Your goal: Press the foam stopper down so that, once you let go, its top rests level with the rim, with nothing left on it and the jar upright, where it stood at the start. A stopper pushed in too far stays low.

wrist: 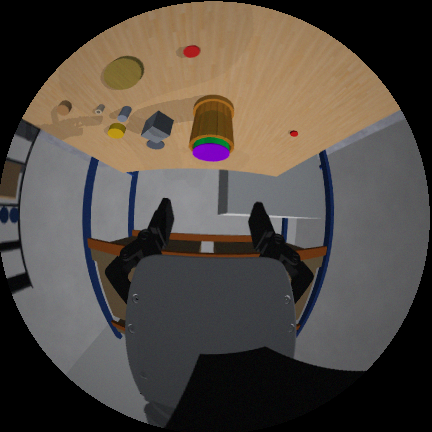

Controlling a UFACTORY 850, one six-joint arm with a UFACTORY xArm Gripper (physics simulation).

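An amber, see-through jar (pixel 212 117) with an orange rim stands upright on the wooden table, near its edge. At its mouth a green band (pixel 220 142) shows, with a flat purple disc (pixel 211 152) on top, standing above the rim. I cannot tell whether green and purple are one piece or two. My gripper (pixel 211 209) is open, with nothing between its black fingers. In the wrist view its fingertips show below the jar, apart from it, over the background past the table edge.
Left of the jar are a dark grey block (pixel 157 126), a yellow cylinder (pixel 116 131), a blue-grey cylinder (pixel 125 113), a brown cylinder (pixel 64 107) and an olive disc (pixel 123 73). A red disc (pixel 191 51) lies farther up, a small red one (pixel 294 133) to the right.
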